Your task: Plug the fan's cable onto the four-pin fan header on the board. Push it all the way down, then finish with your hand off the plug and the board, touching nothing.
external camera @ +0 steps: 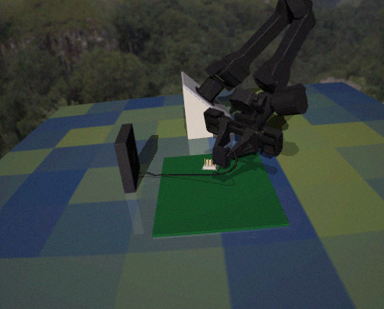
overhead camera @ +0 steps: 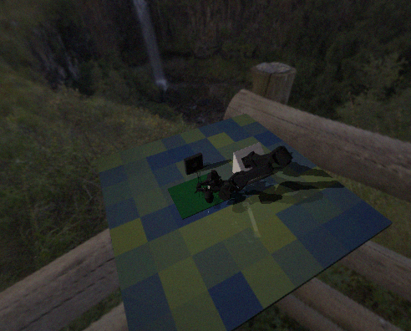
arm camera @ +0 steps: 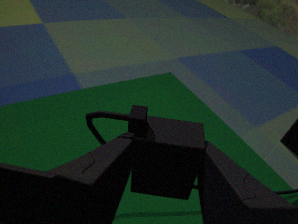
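My gripper tip is 90 mm above the green board, 10 mm to the left of it and 10 mm past it. The rest, counted from my gripper tip: white four-pin fan header: 80 mm below, 80 mm behind, 10 mm to the right; black fan: 190 mm to the right, 80 mm behind, 20 mm below; black plug: 10 mm below.
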